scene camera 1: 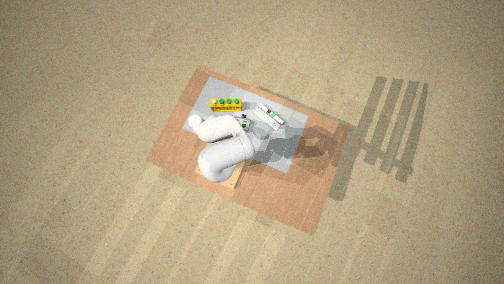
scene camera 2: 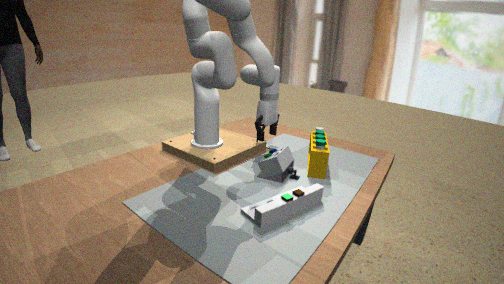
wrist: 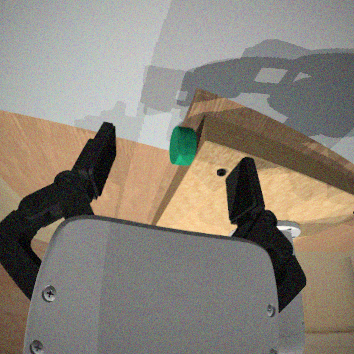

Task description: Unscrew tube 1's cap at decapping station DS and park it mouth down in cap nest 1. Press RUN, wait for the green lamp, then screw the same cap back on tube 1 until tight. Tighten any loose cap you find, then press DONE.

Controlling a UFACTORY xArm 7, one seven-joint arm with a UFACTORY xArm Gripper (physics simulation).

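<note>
My gripper is open and empty, above the table beside the robot's wooden base. In the wrist view a loose green cap shows beyond and between the fingertips, beside the base's corner. A yellow rack holds a row with one white cap and three green caps. A low white strip has a bright green lamp and a dark brown one. A grey sloped console has a green and a blue button. Tube threads and labels are too small to read.
The wooden base borders the grey mat. A small black fitting stands beside the console, towards the white strip. The arm hides the gripper in scene camera 1. A person stands at the far left in scene camera 2.
</note>
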